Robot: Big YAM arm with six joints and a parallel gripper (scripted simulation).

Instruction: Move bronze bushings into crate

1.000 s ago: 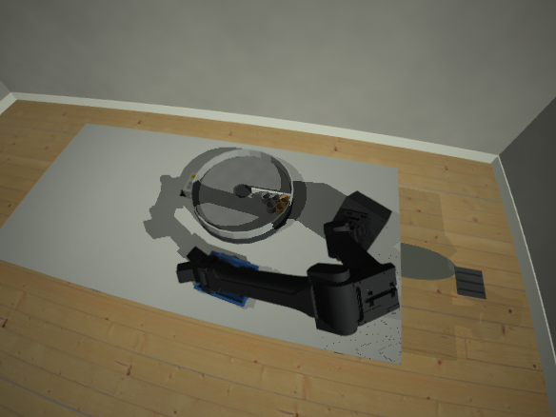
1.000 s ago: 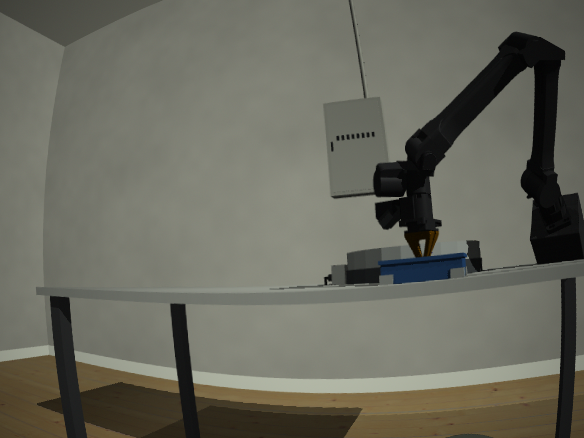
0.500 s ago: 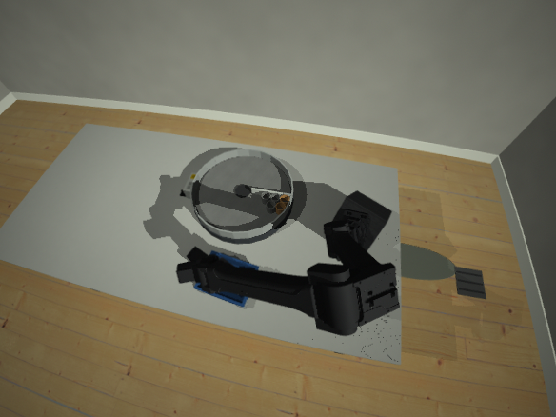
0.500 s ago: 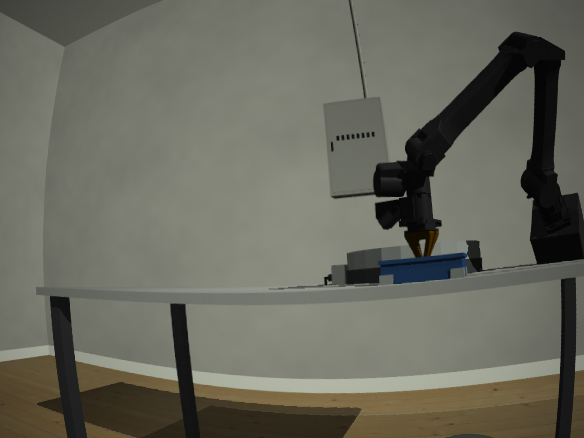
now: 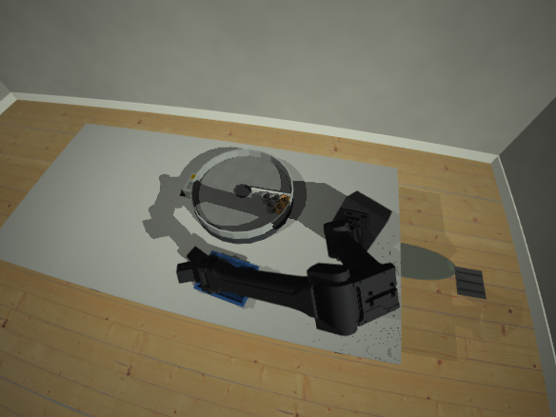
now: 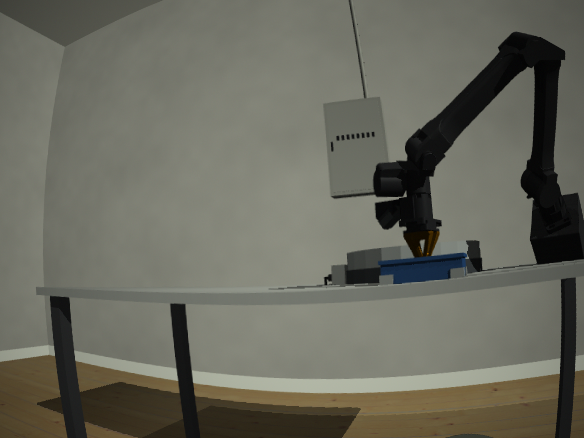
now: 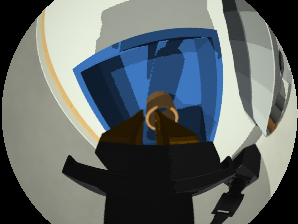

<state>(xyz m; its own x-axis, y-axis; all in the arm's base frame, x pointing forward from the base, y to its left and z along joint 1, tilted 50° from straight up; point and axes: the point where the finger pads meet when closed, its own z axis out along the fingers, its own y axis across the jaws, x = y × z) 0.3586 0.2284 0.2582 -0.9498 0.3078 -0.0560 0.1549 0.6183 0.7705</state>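
My gripper is now 2 cm to the left of the blue crate and 1 cm above it. From my hand the other things lie so: round grey turntable (12 cm ahead, 36 cm to the right, 1 cm above).
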